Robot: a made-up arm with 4 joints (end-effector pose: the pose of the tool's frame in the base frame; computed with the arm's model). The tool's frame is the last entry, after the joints. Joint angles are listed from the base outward.
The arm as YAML. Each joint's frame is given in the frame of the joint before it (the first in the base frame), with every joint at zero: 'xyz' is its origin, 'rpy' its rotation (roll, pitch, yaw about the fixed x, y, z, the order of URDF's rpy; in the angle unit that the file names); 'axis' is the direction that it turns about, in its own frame. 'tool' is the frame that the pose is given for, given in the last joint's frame.
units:
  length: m
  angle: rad
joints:
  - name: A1
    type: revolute
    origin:
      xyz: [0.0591, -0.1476, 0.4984]
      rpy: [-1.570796, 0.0, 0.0]
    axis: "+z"
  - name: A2
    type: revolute
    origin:
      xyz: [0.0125, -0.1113, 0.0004]
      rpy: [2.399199, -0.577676, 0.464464]
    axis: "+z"
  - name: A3
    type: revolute
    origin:
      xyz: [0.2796, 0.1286, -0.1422]
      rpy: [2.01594, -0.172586, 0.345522]
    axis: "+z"
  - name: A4
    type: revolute
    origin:
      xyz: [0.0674, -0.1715, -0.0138]
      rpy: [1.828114, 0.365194, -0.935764]
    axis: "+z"
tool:
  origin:
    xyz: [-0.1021, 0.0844, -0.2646]
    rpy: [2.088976, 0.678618, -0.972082]
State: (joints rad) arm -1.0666 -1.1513 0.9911 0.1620
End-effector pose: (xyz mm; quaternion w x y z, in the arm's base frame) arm 361.2 -304.8 450.0 0.6916 0.2734 -0.6636 -0.0808
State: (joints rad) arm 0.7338 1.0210 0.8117 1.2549
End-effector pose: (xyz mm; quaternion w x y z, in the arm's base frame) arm 428.5 104.5 651.2 0.7082 0.6846 0.0961 0.1435
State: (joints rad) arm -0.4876 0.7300 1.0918 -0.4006
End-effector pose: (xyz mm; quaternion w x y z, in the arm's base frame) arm 244.8 239.1 810.7 0.0207 0.7577 -0.5835 0.2915
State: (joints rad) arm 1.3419 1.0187 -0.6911 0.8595
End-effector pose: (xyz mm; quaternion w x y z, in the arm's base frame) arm 444.7 341.2 632.3 0.2906 0.7876 0.1577 0.5200
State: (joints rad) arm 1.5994 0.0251 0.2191 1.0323
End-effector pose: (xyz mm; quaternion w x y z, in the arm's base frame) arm 58.3 191.1 142.7 0.5029 0.5390 0.6719 -0.0708
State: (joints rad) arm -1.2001 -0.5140 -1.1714 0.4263
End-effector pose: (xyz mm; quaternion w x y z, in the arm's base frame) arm 363.1 262.1 521.6 0.6303 0.2187 0.1446 0.7308
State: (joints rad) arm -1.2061 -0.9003 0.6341 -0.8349
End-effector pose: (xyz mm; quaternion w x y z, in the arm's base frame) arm 571.2 -129.7 584.8 0.2339 0.4762 -0.7869 0.3151
